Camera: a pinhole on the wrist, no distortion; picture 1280 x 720 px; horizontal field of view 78.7 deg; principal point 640.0 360.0 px. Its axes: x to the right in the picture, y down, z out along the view. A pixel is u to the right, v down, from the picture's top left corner.
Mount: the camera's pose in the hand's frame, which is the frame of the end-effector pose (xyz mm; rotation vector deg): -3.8 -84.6 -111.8 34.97 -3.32 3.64
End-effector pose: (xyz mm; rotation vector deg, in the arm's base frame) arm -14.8 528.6 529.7 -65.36 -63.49 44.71
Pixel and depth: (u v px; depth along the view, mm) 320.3 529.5 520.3
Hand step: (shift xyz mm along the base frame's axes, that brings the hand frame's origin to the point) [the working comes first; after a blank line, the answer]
In the camera's frame: -213.1 113.0 520.3

-433.6 -194.6 234.2
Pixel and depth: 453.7 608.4 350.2
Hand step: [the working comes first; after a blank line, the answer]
In the camera's frame: -83.6 111.4 350.2

-263.7 -82.6 168.8
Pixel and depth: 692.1 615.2 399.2
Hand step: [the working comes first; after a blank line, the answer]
In the camera's frame: 26.6 130.5 399.2

-288.5 30.6 207.4
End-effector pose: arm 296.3 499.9 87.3 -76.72 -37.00 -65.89
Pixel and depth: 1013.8 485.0 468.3
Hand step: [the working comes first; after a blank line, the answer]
In the camera's frame: 224.3 75.0 468.3

-104.7 305.2 352.0
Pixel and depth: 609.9 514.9 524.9
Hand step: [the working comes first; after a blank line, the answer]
In the camera's frame: -20.2 104.2 524.9

-199.8 416.4 145.9
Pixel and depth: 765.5 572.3 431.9
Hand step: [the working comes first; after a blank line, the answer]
In the camera's frame: 69.4 117.5 431.9

-120.5 323.0 189.1
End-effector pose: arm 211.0 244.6 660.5 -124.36 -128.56 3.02
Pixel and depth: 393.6 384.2 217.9
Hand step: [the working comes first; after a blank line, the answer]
In the camera's frame: -68.8 6.8 217.9

-206.6 -88.1 -56.6
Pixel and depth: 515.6 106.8 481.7
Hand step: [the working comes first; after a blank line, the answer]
In the camera's frame: -76.8 -156.3 481.7

-495.7 -103.7 -167.9
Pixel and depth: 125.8 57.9 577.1
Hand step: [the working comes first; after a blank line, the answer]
In the camera's frame: -380.2 -223.4 577.1

-608.7 -408.3 -177.9
